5 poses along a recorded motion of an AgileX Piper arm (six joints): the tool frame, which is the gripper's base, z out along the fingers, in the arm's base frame.
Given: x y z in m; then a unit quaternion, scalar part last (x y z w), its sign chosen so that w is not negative.
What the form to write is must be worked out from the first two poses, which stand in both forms.
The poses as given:
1: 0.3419 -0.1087 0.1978 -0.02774 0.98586 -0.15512 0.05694
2: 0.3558 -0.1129 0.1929 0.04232 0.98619 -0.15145 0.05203
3: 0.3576 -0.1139 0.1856 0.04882 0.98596 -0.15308 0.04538
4: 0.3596 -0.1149 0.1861 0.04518 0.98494 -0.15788 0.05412
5: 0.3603 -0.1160 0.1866 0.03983 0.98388 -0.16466 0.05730
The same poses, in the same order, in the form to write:
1: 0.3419 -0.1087 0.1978; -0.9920 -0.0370 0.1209; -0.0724 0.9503 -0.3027; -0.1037 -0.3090 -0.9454
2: 0.3558 -0.1129 0.1929; -0.9910 0.0992 0.0898; 0.0677 0.9505 -0.3031; -0.1154 -0.2943 -0.9487
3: 0.3576 -0.1139 0.1856; -0.9911 0.1102 0.0745; 0.0824 0.9484 -0.3063; -0.1044 -0.2974 -0.9490
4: 0.3596 -0.1149 0.1861; -0.9901 0.1061 0.0923; 0.0719 0.9461 -0.3159; -0.1209 -0.3061 -0.9443
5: 0.3603 -0.1160 0.1866; -0.9903 0.0972 0.0996; 0.0595 0.9426 -0.3286; -0.1259 -0.3194 -0.9392
